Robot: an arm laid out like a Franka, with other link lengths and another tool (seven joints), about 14 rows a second.
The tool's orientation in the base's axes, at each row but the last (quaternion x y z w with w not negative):
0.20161, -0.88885, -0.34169, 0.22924
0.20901, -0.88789, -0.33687, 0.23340
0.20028, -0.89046, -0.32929, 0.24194
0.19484, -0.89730, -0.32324, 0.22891
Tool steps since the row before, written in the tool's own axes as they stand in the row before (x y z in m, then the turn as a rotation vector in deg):
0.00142, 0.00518, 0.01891, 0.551, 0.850, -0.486
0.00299, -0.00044, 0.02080, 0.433, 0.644, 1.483
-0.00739, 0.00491, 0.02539, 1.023, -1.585, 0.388
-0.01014, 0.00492, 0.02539, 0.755, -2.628, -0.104
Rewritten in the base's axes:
-0.01251, 0.01256, -0.00850, -0.355, 0.048, 1.065
-0.01386, 0.00853, -0.01330, -1.309, 0.955, -0.418
-0.00933, 0.01969, -0.01577, -0.727, -1.452, -1.036
-0.00631, 0.02103, -0.01702, -0.033, -2.306, -1.472

